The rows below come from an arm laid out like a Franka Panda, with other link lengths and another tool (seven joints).
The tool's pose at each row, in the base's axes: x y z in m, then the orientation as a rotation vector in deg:
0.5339, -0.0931, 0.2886, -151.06, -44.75, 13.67
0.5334, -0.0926, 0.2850, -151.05, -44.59, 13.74
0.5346, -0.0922, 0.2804, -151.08, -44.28, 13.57
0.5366, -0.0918, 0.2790, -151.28, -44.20, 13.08
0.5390, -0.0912, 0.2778, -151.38, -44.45, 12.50
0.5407, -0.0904, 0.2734, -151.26, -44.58, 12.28
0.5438, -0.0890, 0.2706, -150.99, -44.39, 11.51
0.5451, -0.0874, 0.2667, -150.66, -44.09, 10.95
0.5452, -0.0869, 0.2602, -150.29, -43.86, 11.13
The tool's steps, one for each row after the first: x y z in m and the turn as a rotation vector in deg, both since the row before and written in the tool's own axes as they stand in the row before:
0.0001, 0.0008, 0.0036, 0.07, -0.01, 0.11
0.0015, 0.0021, 0.0040, 0.04, 0.18, 0.18
0.0020, 0.0012, 0.0009, -0.22, 0.32, 0.04
0.0024, 0.0012, 0.0007, -0.24, 0.33, -0.22
0.0020, 0.0020, 0.0039, 0.04, 0.15, -0.15
0.0035, 0.0016, 0.0022, 0.20, 0.62, -0.05
0.0021, 0.0010, 0.0038, 0.31, 0.51, 0.03
0.0005, 0.0023, 0.0061, 0.43, -0.01, 0.08

